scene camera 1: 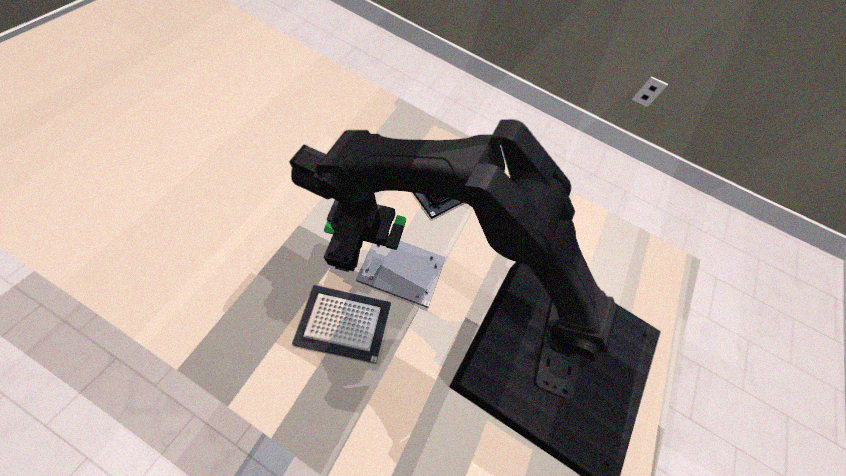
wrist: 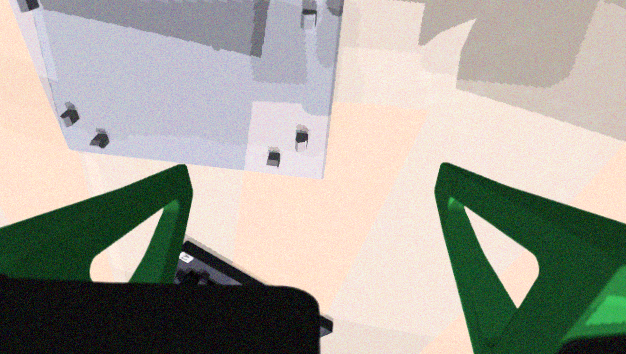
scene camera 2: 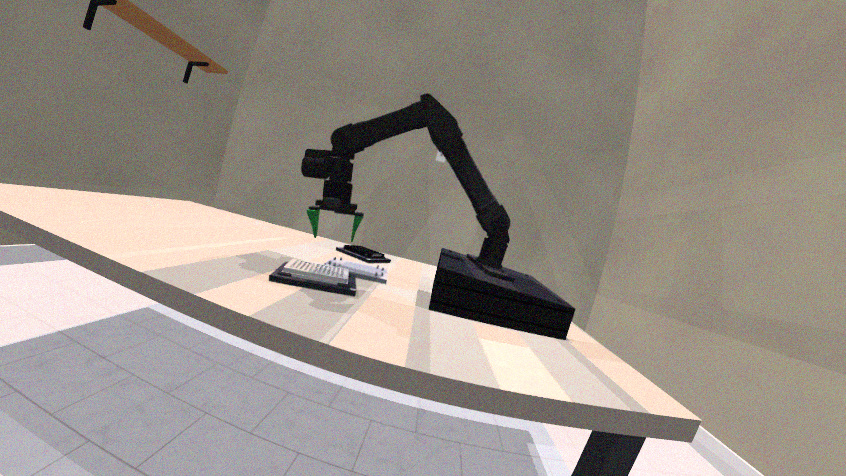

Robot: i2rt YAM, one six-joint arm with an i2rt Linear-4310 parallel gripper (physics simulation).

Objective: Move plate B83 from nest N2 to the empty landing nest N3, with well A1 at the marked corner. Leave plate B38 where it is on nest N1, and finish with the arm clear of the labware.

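My gripper [scene camera 1: 364, 223] [scene camera 2: 334, 238] [wrist: 313, 177] is open and empty, pointing down, well above the table. It hangs between the light grey nest and the dark plate's nest. The light grey nest [scene camera 1: 408, 269] [scene camera 2: 363, 270] [wrist: 175, 100] holds no plate; its corner pegs show. A white well plate [scene camera 1: 341, 321] [scene camera 2: 316, 271] lies flat on a dark nest [scene camera 1: 336, 352] [scene camera 2: 313, 286]. A black plate [scene camera 2: 360, 251] lies on another dark nest [scene camera 1: 432, 208] [scene camera 2: 383, 259] [wrist: 225, 264], partly hidden by the arm in scene camera 1. Plate names are not readable.
The arm's black base [scene camera 1: 502, 378] [scene camera 2: 496, 301] stands on the table right of the nests. The forearm [scene camera 1: 420, 165] [scene camera 2: 387, 124] passes above the black plate's nest in scene camera 1. A wall shelf [scene camera 2: 165, 35] is high at the back left.
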